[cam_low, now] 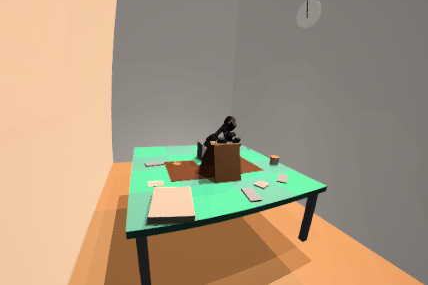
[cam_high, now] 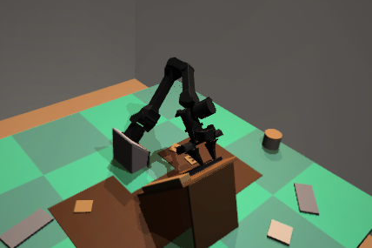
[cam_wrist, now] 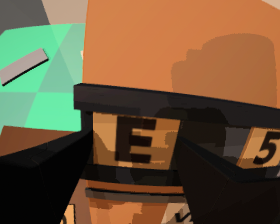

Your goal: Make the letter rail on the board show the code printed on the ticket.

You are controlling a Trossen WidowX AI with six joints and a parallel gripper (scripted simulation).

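The white ticket lies 80 mm behind my gripper tip, 70 mm to the right of it and 80 mm below it. Also, from my gripper tip: large beige slab: 290 mm ahead, 540 mm to the right, 160 mm below; mat: 170 mm behind, 70 mm to the right, 180 mm below.
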